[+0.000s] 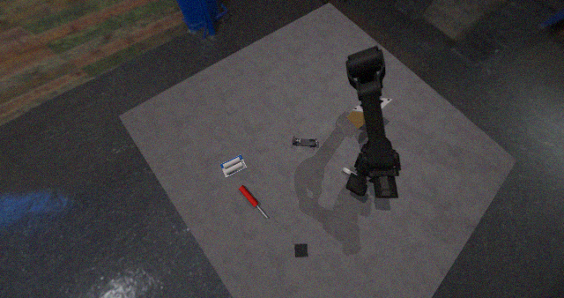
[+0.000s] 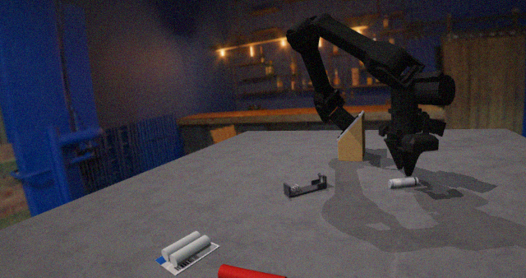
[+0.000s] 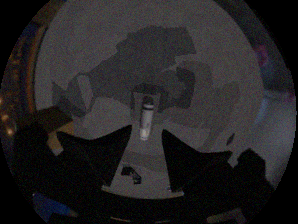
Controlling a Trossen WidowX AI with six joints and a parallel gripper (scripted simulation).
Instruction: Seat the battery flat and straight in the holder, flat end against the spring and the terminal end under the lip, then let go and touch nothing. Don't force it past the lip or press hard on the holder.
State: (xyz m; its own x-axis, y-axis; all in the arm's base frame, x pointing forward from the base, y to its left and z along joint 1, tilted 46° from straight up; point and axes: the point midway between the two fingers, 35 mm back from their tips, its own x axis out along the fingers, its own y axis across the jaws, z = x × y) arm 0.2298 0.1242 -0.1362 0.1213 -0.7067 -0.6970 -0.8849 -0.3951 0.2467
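Now: gripper tip 3 cm above the battery. Also, from my gripper tip: red screwdriver: 39 cm ahead, 11 cm to the right, 2 cm below; then black square: 33 cm ahead, 11 cm to the left, 3 cm below.
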